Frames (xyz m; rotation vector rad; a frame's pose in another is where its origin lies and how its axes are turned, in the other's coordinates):
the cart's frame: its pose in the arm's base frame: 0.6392 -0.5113 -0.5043 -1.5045 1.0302 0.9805
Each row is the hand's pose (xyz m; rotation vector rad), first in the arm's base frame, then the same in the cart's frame.
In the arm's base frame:
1: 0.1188 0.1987 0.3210 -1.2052 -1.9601 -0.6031
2: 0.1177 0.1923 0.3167 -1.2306 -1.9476 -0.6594
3: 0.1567 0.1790 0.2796 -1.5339 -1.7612 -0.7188
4: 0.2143 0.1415 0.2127 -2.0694 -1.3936 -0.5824
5: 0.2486 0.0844 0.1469 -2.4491 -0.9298 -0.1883
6: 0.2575 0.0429 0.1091 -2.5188 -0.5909 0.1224
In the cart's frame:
1: -1.0223 0.1758 0.6164 -0.6601 -0.6386 -2.8770
2: -1.0178 0.1788 0.6108 -0.6529 -0.5678 -2.9025
3: -0.9694 0.1540 0.6004 -0.7073 -0.2282 -2.7609
4: -0.8842 0.1228 0.5691 -0.8829 0.1659 -2.3274
5: -0.8048 0.1157 0.5199 -0.9854 0.3042 -1.7725
6: -0.7615 0.1228 0.4839 -0.9464 0.2822 -1.4215

